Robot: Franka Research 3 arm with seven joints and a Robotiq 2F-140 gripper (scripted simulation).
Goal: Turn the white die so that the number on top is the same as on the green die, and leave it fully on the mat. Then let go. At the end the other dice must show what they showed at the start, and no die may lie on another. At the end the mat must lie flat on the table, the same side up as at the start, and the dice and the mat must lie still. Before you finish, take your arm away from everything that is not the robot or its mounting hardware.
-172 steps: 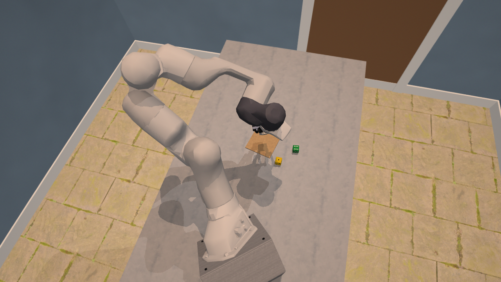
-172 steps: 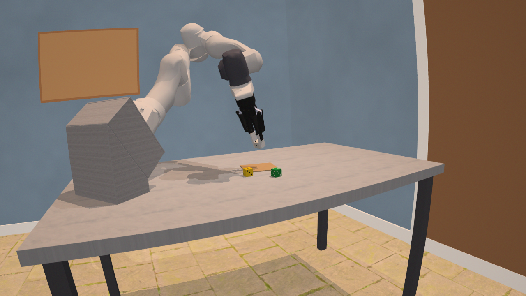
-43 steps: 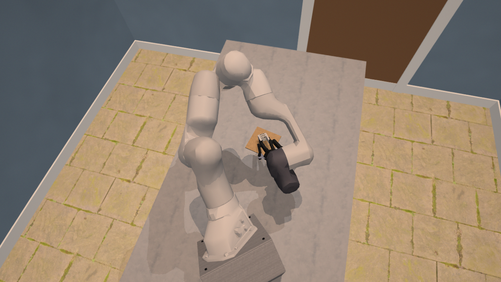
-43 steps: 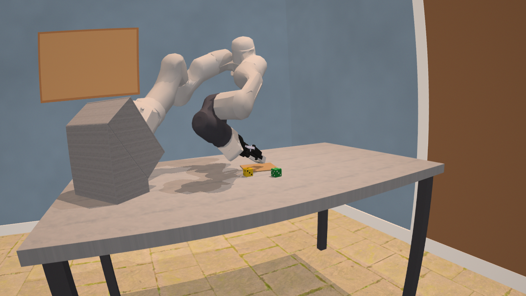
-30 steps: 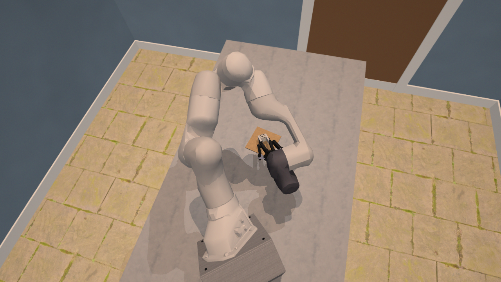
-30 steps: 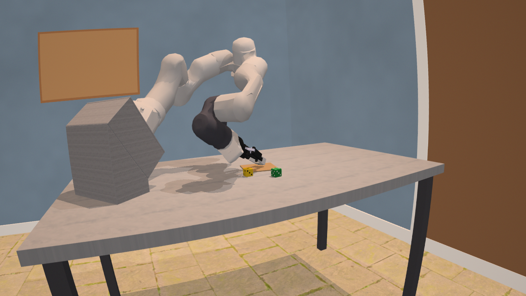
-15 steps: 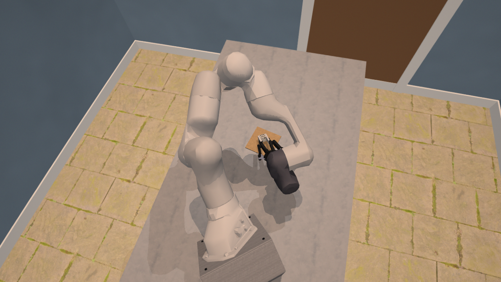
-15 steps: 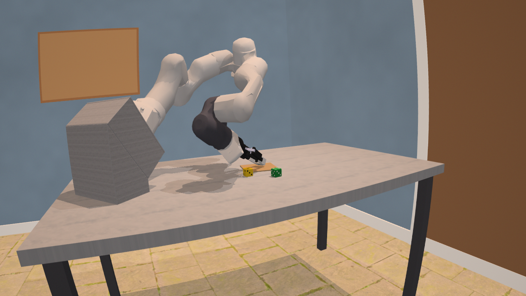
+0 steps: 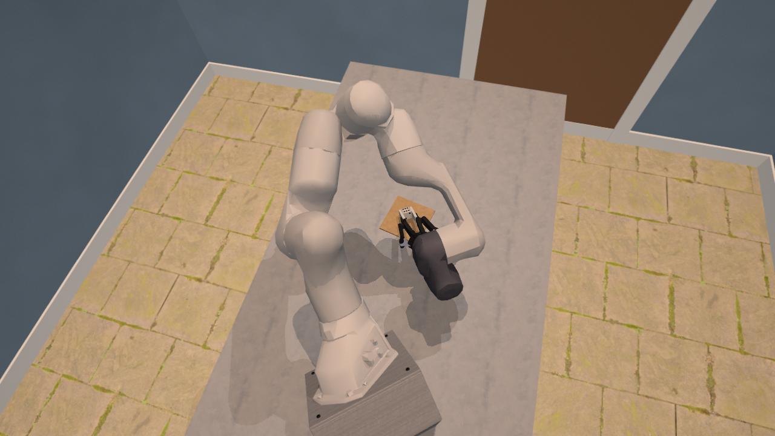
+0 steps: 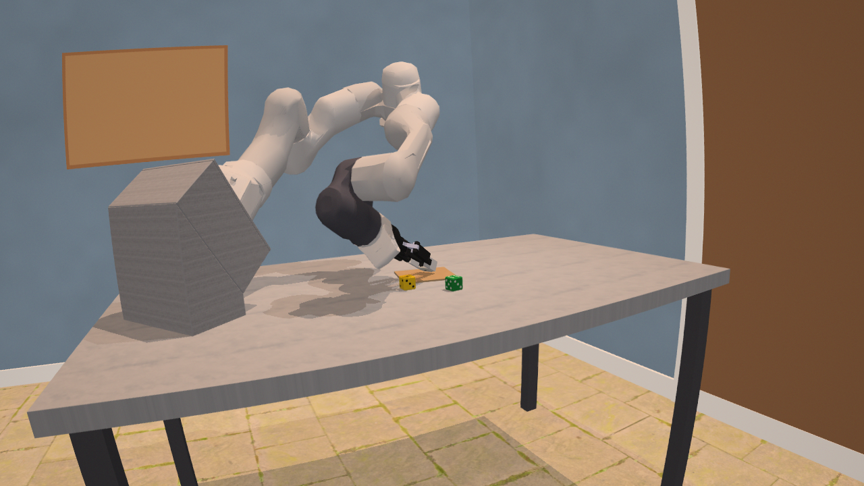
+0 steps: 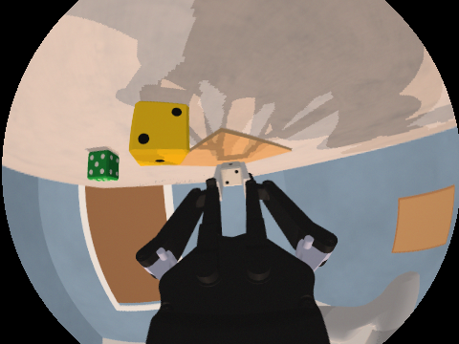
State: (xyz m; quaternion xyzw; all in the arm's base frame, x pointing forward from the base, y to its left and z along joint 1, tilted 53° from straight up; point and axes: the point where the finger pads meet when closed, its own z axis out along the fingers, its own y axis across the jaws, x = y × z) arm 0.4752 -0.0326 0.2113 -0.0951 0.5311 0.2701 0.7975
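My hand is 10 mm short of the white die, 10 mm to the right of it and 10 mm above it. The rest, counted from my hand: mat: 10 mm ahead, 10 mm to the left, 40 mm below; then yellow die: 70 mm behind, 110 mm to the right, 20 mm below; then green die: 30 mm ahead, 160 mm to the right, 20 mm below.
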